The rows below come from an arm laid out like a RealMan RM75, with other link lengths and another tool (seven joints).
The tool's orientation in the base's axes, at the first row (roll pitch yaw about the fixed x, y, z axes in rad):
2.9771 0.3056 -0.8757
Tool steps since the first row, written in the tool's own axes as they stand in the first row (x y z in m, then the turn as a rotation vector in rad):
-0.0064 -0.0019 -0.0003 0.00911 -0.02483 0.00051
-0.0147 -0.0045 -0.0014 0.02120 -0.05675 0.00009
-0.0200 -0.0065 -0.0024 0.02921 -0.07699 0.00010
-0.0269 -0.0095 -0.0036 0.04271 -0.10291 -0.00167
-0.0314 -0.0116 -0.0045 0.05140 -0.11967 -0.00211
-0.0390 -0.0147 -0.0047 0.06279 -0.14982 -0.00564
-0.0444 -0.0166 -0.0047 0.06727 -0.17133 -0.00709
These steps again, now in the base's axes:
-0.0024 0.0059 0.0019 0.02343 0.01002 -0.00710
-0.0053 0.0136 0.0050 0.05412 0.02249 -0.01533
-0.0067 0.0187 0.0073 0.07371 0.03018 -0.02091
-0.0084 0.0256 0.0100 0.10133 0.03743 -0.02735
-0.0093 0.0302 0.0119 0.11895 0.04223 -0.03217
-0.0117 0.0378 0.0139 0.14891 0.05365 -0.03698
-0.0136 0.0431 0.0152 0.16772 0.06459 -0.04032

